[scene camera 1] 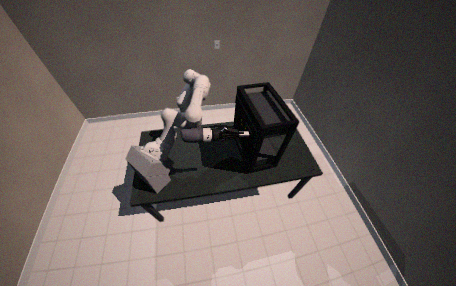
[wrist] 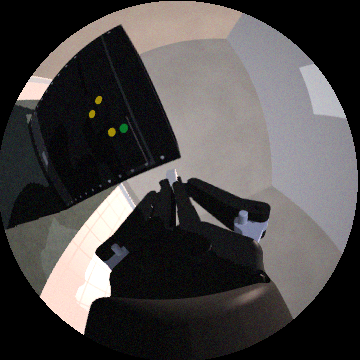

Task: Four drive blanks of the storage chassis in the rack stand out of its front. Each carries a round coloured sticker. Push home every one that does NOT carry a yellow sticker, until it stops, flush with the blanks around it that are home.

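The black rack (scene camera 1: pixel 266 131) (wrist: pixel 162 131) stands on the table, its front towards the arm. In the wrist view its dark front carries a green sticker (wrist: pixel 124 128), a yellow sticker (wrist: pixel 111 132) beside it, and two more yellow stickers, one (wrist: pixel 98 100) near the other (wrist: pixel 92 114). The blanks' edges are too dark to tell how far each stands out. My gripper (scene camera 1: pixel 245 133) (wrist: pixel 172 175) is shut and empty. In the wrist view its fingertips lie to the side of the rack's front, apart from the stickers; in the scene view they overlap the rack's near front edge. Contact cannot be told.
The dark table (scene camera 1: pixel 190 182) bears the rack and the arm's grey base block (scene camera 1: pixel 148 169). The white arm (scene camera 1: pixel 198 97) rises behind the gripper. The rack's open frame has posts and top rails on the far side from the arm. Walls and a tiled floor surround the table.
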